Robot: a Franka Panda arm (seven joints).
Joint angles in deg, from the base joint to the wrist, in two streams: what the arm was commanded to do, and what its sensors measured. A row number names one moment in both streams.
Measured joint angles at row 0:
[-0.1 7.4 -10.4 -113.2 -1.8 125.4 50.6]
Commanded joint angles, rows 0 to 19:
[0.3 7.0 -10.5 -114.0 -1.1 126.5 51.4]
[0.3 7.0 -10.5 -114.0 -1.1 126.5 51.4]
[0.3 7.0 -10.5 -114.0 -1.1 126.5 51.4]
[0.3 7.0 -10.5 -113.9 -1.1 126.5 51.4]
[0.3 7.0 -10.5 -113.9 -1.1 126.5 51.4]
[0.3 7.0 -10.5 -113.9 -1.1 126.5 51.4]
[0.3 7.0 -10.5 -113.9 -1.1 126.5 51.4]
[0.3 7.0 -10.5 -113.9 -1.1 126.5 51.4]
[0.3 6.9 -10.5 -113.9 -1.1 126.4 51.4]
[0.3 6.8 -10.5 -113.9 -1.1 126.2 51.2]
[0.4 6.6 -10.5 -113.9 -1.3 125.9 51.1]
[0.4 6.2 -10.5 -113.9 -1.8 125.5 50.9]
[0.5 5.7 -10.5 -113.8 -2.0 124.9 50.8]
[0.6 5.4 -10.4 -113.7 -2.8 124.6 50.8]
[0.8 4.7 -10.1 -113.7 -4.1 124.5 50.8]
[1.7 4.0 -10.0 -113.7 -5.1 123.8 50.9]
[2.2 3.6 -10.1 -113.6 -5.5 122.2 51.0]
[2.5 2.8 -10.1 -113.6 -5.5 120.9 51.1]
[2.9 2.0 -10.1 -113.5 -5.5 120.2 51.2]
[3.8 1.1 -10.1 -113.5 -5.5 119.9 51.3]
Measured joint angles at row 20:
[2.1 4.4 -10.2 -113.2 -4.3 122.6 50.6]
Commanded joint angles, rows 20 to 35:
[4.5 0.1 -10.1 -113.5 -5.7 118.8 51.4]
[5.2 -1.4 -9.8 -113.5 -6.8 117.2 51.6]
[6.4 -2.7 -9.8 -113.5 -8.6 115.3 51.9]
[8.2 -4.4 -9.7 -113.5 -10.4 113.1 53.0]
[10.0 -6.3 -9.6 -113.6 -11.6 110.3 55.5]
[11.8 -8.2 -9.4 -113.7 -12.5 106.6 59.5]
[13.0 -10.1 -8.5 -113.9 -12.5 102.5 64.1]
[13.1 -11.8 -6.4 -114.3 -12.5 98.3 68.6]
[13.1 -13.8 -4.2 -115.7 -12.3 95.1 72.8]
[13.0 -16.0 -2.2 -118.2 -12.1 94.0 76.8]
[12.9 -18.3 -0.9 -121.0 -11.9 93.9 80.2]
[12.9 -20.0 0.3 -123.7 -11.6 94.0 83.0]
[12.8 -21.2 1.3 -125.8 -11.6 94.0 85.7]
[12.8 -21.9 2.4 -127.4 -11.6 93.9 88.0]
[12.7 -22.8 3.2 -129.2 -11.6 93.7 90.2]
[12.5 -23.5 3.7 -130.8 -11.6 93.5 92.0]
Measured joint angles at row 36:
[13.4 -19.9 1.7 -124.6 -10.9 93.4 86.1]
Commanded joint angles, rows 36 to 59:
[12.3 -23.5 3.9 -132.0 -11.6 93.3 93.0]
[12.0 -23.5 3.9 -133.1 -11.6 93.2 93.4]
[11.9 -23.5 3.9 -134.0 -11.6 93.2 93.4]
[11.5 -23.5 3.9 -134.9 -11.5 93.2 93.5]
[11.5 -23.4 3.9 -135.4 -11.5 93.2 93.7]
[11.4 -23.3 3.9 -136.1 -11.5 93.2 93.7]
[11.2 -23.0 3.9 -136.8 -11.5 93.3 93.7]
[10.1 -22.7 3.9 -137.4 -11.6 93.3 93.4]
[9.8 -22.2 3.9 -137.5 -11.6 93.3 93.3]
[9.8 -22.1 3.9 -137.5 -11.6 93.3 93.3]
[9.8 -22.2 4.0 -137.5 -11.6 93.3 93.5]
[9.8 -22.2 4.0 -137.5 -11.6 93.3 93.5]
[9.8 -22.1 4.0 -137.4 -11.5 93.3 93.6]
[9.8 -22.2 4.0 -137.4 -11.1 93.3 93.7]
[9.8 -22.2 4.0 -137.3 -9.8 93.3 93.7]
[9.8 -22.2 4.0 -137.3 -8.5 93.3 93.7]
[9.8 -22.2 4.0 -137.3 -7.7 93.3 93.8]
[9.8 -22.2 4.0 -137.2 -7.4 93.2 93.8]
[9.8 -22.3 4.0 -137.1 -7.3 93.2 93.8]
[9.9 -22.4 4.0 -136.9 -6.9 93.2 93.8]
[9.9 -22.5 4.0 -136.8 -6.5 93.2 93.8]
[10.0 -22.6 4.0 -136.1 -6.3 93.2 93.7]
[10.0 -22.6 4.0 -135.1 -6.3 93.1 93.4]
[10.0 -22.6 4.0 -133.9 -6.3 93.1 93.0]
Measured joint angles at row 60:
[10.5 -22.3 3.2 -136.8 -7.2 93.5 92.6]
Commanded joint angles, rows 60 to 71:
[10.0 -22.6 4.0 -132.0 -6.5 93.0 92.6]
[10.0 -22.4 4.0 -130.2 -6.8 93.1 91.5]
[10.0 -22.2 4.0 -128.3 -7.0 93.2 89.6]
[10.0 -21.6 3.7 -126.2 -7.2 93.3 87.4]
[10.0 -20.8 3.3 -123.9 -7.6 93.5 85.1]
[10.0 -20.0 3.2 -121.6 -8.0 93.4 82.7]
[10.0 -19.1 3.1 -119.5 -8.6 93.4 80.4]
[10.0 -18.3 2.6 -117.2 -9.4 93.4 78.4]
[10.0 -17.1 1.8 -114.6 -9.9 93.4 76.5]
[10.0 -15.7 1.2 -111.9 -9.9 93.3 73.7]
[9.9 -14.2 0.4 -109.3 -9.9 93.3 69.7]
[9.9 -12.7 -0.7 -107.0 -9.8 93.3 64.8]
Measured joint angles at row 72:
[10.3 -18.9 1.4 -115.8 -9.2 93.7 75.3]
